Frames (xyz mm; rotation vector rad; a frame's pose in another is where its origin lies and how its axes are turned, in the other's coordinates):
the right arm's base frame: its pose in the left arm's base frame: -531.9 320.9 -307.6 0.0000 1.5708 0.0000
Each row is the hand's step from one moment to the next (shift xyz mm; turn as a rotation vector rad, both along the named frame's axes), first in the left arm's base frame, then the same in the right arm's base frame.
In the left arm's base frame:
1: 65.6 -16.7 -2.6 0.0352 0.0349 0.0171
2: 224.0 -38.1 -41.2 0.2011 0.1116 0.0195
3: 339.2 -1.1 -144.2 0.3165 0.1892 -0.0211
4: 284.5 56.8 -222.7 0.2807 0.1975 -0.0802
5: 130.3 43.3 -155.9 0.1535 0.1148 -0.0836
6: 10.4 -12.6 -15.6 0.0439 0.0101 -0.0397
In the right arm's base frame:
1: 2.6 -16.7 65.6 -0.0171 0.0349 0.0352
2: 41.2 -38.1 224.0 -0.0195 0.1116 0.2011
3: 144.2 -1.1 339.2 0.0211 0.1892 0.3165
4: 222.7 56.8 284.5 0.0802 0.1975 0.2807
5: 155.9 43.3 130.3 0.0836 0.1148 0.1535
6: 15.6 -12.6 10.4 0.0397 0.0101 0.0439

